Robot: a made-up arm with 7 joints. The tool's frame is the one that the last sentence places.
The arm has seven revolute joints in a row. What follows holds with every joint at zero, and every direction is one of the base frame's.
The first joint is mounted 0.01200 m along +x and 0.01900 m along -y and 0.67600 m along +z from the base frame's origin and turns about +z.
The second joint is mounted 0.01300 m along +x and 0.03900 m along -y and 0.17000 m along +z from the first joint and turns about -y.
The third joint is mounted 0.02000 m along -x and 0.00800 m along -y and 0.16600 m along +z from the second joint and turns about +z.
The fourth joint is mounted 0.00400 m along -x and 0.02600 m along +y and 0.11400 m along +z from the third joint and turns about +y.
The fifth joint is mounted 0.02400 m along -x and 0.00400 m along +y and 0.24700 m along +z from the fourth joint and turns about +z.
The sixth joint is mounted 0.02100 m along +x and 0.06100 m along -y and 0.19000 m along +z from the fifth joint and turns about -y.
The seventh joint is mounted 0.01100 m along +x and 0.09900 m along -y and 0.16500 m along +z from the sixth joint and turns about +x.
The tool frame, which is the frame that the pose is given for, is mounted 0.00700 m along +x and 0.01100 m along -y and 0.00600 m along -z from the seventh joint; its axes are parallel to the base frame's.
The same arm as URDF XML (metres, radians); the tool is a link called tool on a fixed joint. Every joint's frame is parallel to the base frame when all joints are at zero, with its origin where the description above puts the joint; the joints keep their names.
<robot name="arm">
  <joint name="tool_joint" type="fixed">
    <parent link="link7"/>
    <child link="tool"/>
    <origin xyz="0.0070 -0.0110 -0.0060" rpy="0.0000 0.0000 0.0000"/>
  </joint>
  <joint name="joint 7" type="continuous">
    <parent link="link6"/>
    <child link="link7"/>
    <origin xyz="0.0110 -0.0990 0.1650" rpy="0.0000 0.0000 0.0000"/>
    <axis xyz="1 0 0"/>
  </joint>
  <joint name="joint 6" type="continuous">
    <parent link="link5"/>
    <child link="link6"/>
    <origin xyz="0.0210 -0.0610 0.1900" rpy="0.0000 0.0000 0.0000"/>
    <axis xyz="0 -1 0"/>
  </joint>
  <joint name="joint 5" type="continuous">
    <parent link="link4"/>
    <child link="link5"/>
    <origin xyz="-0.0240 0.0040 0.2470" rpy="0.0000 0.0000 0.0000"/>
    <axis xyz="0 0 1"/>
  </joint>
  <joint name="joint 4" type="continuous">
    <parent link="link3"/>
    <child link="link4"/>
    <origin xyz="-0.0040 0.0260 0.1140" rpy="0.0000 0.0000 0.0000"/>
    <axis xyz="0 1 0"/>
  </joint>
  <joint name="joint 3" type="continuous">
    <parent link="link2"/>
    <child link="link3"/>
    <origin xyz="-0.0200 -0.0080 0.1660" rpy="0.0000 0.0000 0.0000"/>
    <axis xyz="0 0 1"/>
  </joint>
  <joint name="joint 2" type="continuous">
    <parent link="link1"/>
    <child link="link2"/>
    <origin xyz="0.0130 -0.0390 0.1700" rpy="0.0000 0.0000 0.0000"/>
    <axis xyz="0 -1 0"/>
  </joint>
  <joint name="joint 1" type="continuous">
    <parent link="base"/>
    <child link="link1"/>
    <origin xyz="0.0120 -0.0190 0.6760" rpy="0.0000 0.0000 0.0000"/>
    <axis xyz="0 0 1"/>
  </joint>
  <link name="base"/>
  <link name="link1"/>
  <link name="link2"/>
  <link name="link3"/>
  <link name="link4"/>
  <link name="link5"/>
  <link name="link6"/>
  <link name="link7"/>
  <link name="tool"/>
</robot>

